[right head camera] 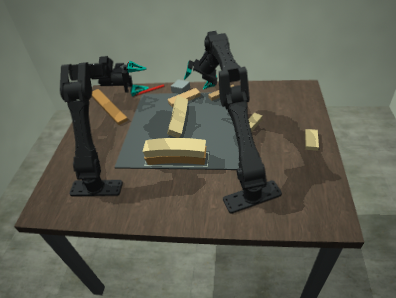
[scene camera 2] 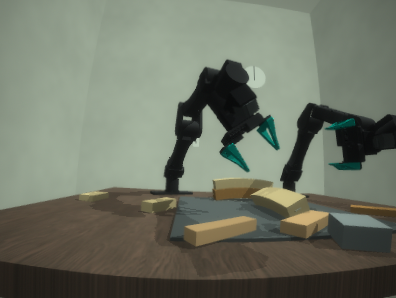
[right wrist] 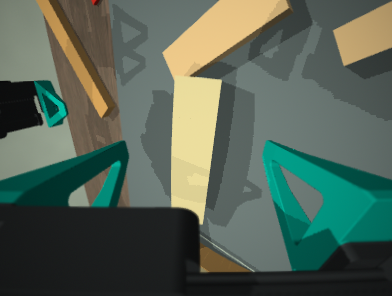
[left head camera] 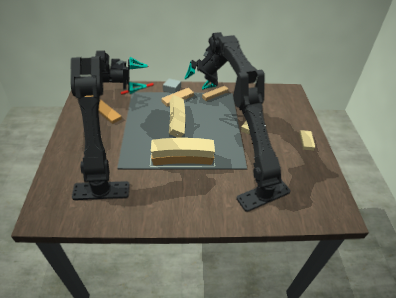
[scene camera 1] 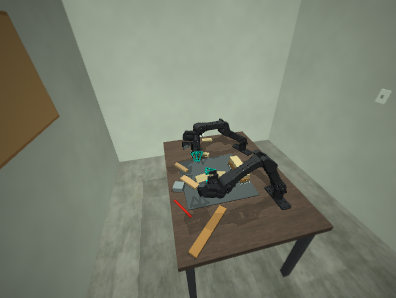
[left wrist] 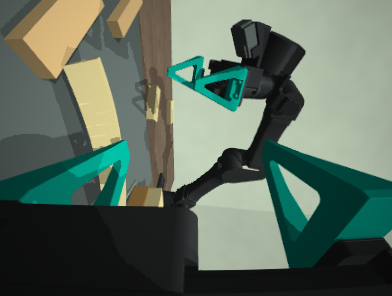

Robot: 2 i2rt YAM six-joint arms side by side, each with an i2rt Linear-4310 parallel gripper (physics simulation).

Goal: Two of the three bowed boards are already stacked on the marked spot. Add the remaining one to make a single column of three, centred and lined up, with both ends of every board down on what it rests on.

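Frame: origin at the left arm's base, x right, y ahead, z up, level; centimetres.
Seen in the pictures: left gripper, fingertip midpoint: (right head camera: 147, 78) (scene camera 2: 328, 146) (right wrist: 21, 117) (left head camera: 147, 76) (scene camera 1: 206, 173) (left wrist: 195, 147); right gripper, fingertip midpoint: (right head camera: 193, 83) (scene camera 2: 264, 160) (right wrist: 195, 148) (left head camera: 193, 83) (scene camera 1: 196, 161) (left wrist: 179, 77); left arm's base, link origin: (right head camera: 96, 188) (left head camera: 101, 191) (scene camera 1: 276, 197); right arm's base, link origin: (right head camera: 252, 197) (scene camera 2: 171, 193) (left head camera: 263, 195) (scene camera 1: 242, 149).
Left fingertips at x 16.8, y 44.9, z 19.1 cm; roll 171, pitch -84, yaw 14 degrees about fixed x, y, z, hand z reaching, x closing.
Pixels of each thing's top centre, then the offset from my left fingertips to it.
- loose pale bowed board, top centre: (right wrist: 176, 167) (left wrist: 124, 142) (scene camera 2: 275, 187) (left head camera: 176, 108) (right head camera: 176, 109) (scene camera 1: 210, 173) dz -11.8, dx +12.0, dy -7.3 cm
- pale board, top centre: (left head camera: 182, 143) (right head camera: 173, 143) (scene camera 2: 243, 178) (scene camera 1: 239, 164) dz -9.9, dx +13.2, dy -31.1 cm
- brown board, top centre: (right wrist: 187, 266) (left head camera: 182, 150) (right head camera: 174, 150) (scene camera 2: 243, 187) dz -13.5, dx +13.1, dy -31.1 cm
- grey block, top centre: (scene camera 2: 356, 217) (left head camera: 172, 82) (right head camera: 180, 83) (scene camera 1: 178, 184) dz -14.8, dx +10.9, dy +17.4 cm
- orange plank, top centre: (right wrist: 68, 49) (left head camera: 96, 101) (right head camera: 107, 104) (scene camera 1: 209, 227) dz -17.3, dx -25.3, dy +6.7 cm
- red stick, top centre: (scene camera 1: 182, 207) dz -18.6, dx -6.6, dy +18.7 cm
The loose pale bowed board (left head camera: 177, 116) (right head camera: 178, 116) (scene camera 2: 280, 201) (left wrist: 92, 105) (right wrist: 194, 130) lies on the grey mat, arched upward, roughly crosswise to the stack and behind it in the head views. The stack has a pale board (left head camera: 182, 146) (right head camera: 175, 146) (scene camera 2: 240, 183) on a brown board (left head camera: 182, 161) (right head camera: 175, 161), inside a thin white outline. My right gripper (left head camera: 194, 83) (right head camera: 194, 84) (scene camera 2: 263, 160) (right wrist: 195, 148) is open and empty, above the loose board's far end area. My left gripper (left head camera: 149, 75) (scene camera 2: 330, 146) (left wrist: 195, 147) is open, raised at the back left of the head views.
Tan blocks (left head camera: 177, 96) (left head camera: 216, 93) and a grey block (left head camera: 172, 85) (scene camera 2: 360, 231) lie at the back; one tan block is close to the loose board's far end. An orange plank (right head camera: 110, 106) and red stick (scene camera 1: 183, 209) lie left in the head views, small pale blocks (right head camera: 255, 121) (right head camera: 312, 139) right.
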